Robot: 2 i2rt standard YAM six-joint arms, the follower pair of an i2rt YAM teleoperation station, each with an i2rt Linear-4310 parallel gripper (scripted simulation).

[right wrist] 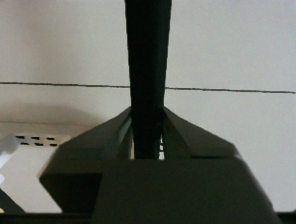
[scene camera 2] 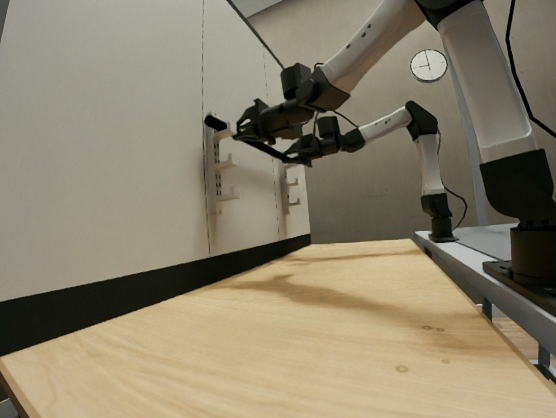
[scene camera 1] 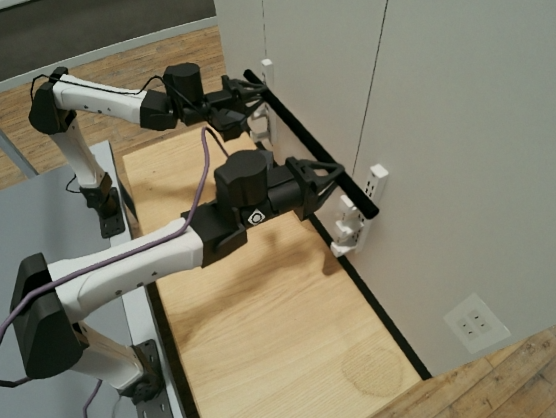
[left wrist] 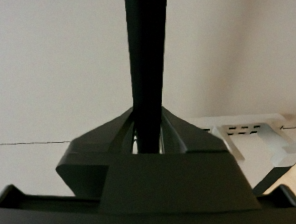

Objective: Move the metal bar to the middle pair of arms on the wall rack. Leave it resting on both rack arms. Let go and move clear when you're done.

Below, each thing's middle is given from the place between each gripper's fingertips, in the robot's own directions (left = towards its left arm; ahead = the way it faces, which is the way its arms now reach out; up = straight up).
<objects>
The black metal bar (scene camera 1: 315, 148) lies 150 mm to the left of my right hand (scene camera 1: 342, 172).
I see my left gripper 150 mm to the left of the black metal bar.
</objects>
